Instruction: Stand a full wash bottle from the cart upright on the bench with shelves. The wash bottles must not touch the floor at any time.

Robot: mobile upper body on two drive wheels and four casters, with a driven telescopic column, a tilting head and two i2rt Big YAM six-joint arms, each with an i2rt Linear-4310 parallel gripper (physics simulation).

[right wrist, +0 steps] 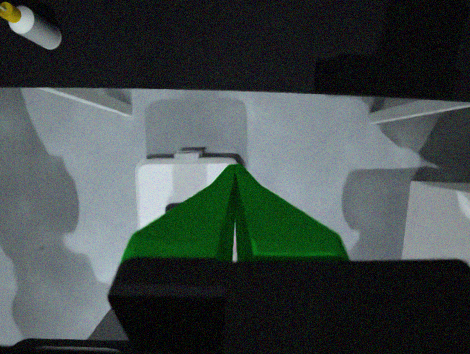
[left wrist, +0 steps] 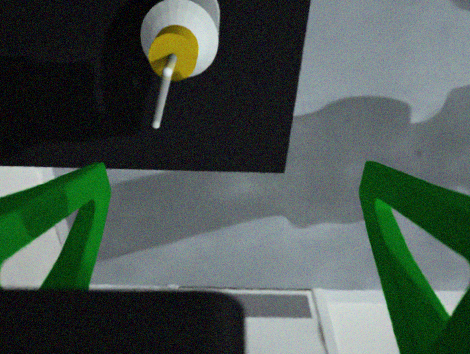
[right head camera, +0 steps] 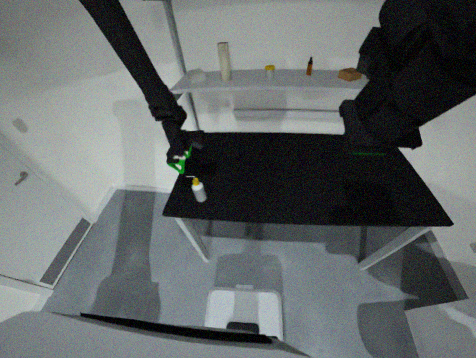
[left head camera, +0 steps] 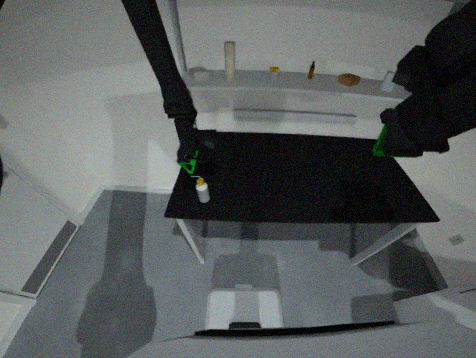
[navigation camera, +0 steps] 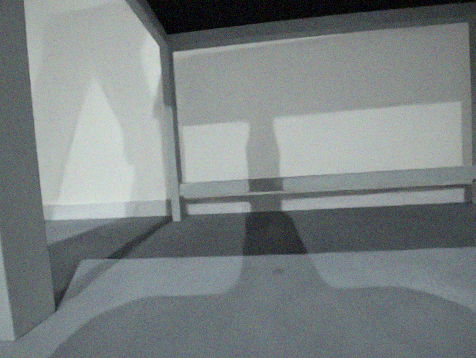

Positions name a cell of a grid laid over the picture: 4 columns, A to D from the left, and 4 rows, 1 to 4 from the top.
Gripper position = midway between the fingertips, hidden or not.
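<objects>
My right gripper shows in the right wrist view (C2). The gripper also shows in the right head camera view (C2), and I see it again in the left head camera view (D2). In the left wrist view my right gripper is out of frame, and in the navigation camera view it is out of frame as well.
</objects>
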